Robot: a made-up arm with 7 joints.
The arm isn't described. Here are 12 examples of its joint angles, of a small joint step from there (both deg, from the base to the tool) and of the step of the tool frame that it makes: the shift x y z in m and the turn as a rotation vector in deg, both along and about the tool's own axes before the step.
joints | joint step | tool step
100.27 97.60 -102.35 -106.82 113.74 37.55 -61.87 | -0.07 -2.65 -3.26 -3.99 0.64 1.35 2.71 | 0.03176 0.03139 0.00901 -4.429 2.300 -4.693
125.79 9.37 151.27 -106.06 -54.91 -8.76 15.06 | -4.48 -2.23 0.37 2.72 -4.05 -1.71 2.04 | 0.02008 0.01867 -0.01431 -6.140 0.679 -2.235
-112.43 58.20 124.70 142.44 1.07 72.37 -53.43 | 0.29 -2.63 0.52 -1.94 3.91 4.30 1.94 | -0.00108 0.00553 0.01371 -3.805 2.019 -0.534
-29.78 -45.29 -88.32 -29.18 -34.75 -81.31 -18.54 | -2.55 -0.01 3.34 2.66 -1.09 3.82 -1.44 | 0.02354 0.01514 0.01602 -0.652 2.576 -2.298
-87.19 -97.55 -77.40 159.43 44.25 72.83 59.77 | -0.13 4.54 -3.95 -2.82 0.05 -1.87 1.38 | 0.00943 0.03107 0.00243 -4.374 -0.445 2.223
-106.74 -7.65 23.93 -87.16 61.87 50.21 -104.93 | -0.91 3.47 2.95 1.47 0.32 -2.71 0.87 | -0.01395 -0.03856 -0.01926 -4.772 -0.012 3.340
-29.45 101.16 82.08 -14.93 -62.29 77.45 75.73 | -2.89 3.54 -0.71 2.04 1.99 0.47 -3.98 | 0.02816 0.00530 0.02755 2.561 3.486 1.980
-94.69 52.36 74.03 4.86 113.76 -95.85 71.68 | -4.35 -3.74 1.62 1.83 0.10 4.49 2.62 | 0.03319 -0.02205 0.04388 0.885 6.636 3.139
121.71 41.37 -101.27 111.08 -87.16 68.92 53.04 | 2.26 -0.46 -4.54 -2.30 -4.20 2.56 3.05 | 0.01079 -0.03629 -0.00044 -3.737 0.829 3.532
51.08 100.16 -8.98 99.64 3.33 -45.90 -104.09 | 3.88 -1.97 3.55 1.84 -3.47 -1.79 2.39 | 0.00302 -0.04356 0.00315 -9.903 -1.625 -1.115
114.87 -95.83 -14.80 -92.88 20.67 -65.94 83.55 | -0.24 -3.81 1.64 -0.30 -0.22 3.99 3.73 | 0.03895 -0.00644 0.02250 -2.141 3.096 1.150
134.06 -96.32 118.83 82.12 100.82 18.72 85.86 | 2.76 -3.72 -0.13 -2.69 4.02 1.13 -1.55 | 0.02135 -0.01960 -0.03591 5.578 -6.175 3.558
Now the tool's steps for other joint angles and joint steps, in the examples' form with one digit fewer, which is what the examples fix.
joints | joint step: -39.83 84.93 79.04 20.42 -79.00 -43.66 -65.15 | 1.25 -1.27 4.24 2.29 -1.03 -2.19 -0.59
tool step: -0.0203 -0.0310 -0.0189 -0.06 -2.87 4.87
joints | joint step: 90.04 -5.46 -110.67 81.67 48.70 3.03 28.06 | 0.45 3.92 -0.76 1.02 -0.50 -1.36 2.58
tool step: -0.0053 -0.0049 0.0086 -1.48 2.36 1.45
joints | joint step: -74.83 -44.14 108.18 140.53 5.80 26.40 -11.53 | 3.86 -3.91 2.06 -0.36 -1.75 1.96 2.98
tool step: -0.0132 0.0075 -0.0221 -6.80 -2.84 1.64
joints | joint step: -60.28 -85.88 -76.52 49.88 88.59 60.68 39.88 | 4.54 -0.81 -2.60 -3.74 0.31 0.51 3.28
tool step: 0.0149 0.0028 0.0129 -4.22 1.75 -0.06
